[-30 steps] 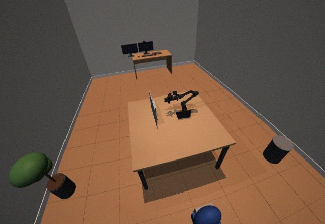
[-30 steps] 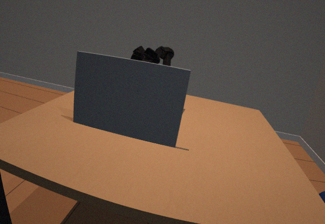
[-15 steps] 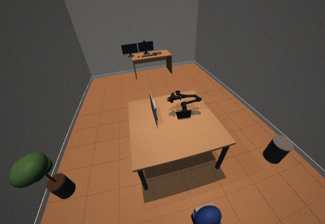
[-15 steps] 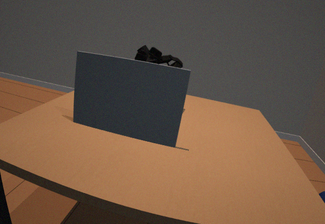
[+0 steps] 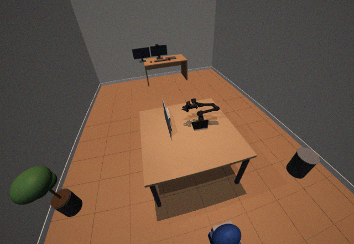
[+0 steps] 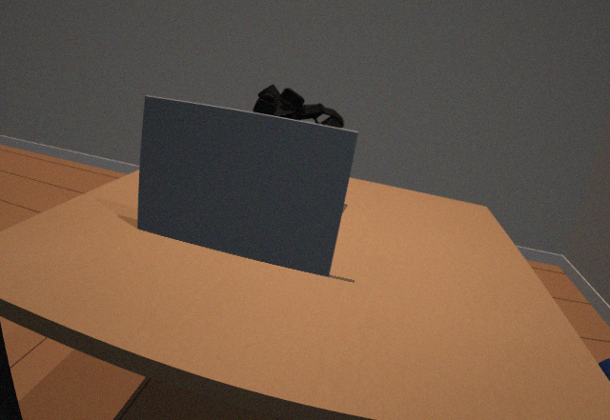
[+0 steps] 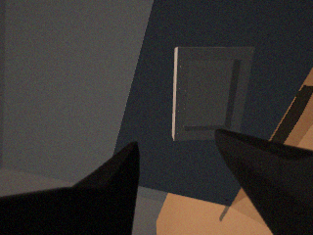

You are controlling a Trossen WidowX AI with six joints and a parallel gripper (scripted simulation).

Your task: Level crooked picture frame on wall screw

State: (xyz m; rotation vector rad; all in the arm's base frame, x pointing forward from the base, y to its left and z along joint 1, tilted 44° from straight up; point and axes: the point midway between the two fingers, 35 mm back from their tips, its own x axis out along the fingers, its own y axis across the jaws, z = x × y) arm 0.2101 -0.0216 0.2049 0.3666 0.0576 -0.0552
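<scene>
My gripper tip is now 200 mm short of the picture frame, 20 mm to the left of it and 90 mm above it. Also, from my gripper tip: blue-grey wall panel (210 mm ahead, 110 mm below).
</scene>
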